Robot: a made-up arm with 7 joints. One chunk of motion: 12 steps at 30 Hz.
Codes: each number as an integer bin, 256 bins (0 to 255) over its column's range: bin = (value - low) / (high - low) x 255, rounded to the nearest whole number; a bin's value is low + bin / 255 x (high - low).
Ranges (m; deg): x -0.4..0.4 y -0.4..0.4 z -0.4..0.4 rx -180..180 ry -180..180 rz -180..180
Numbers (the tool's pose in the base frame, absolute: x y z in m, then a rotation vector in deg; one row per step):
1: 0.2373 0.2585 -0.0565 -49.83 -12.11 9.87
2: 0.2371 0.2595 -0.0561 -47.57 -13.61 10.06
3: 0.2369 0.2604 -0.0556 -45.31 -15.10 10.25
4: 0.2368 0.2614 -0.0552 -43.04 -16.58 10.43
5: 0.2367 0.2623 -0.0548 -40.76 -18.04 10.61
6: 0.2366 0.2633 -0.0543 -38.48 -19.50 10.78
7: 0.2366 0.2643 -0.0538 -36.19 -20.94 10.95
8: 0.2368 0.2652 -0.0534 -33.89 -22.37 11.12
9: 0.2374 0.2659 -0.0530 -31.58 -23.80 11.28
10: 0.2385 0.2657 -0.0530 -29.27 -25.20 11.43
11: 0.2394 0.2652 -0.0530 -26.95 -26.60 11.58
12: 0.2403 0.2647 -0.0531 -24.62 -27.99 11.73
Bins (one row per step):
1: 203 210 109 92 119 134
2: 203 210 110 94 118 135
3: 203 211 110 95 117 135
4: 203 211 110 97 116 135
5: 203 211 110 99 115 135
6: 203 211 110 100 114 135
7: 203 212 110 102 113 135
8: 203 212 110 103 112 135
9: 203 212 111 105 111 135
10: 204 212 111 107 110 136
11: 204 212 111 108 109 136
12: 204 212 111 110 108 136

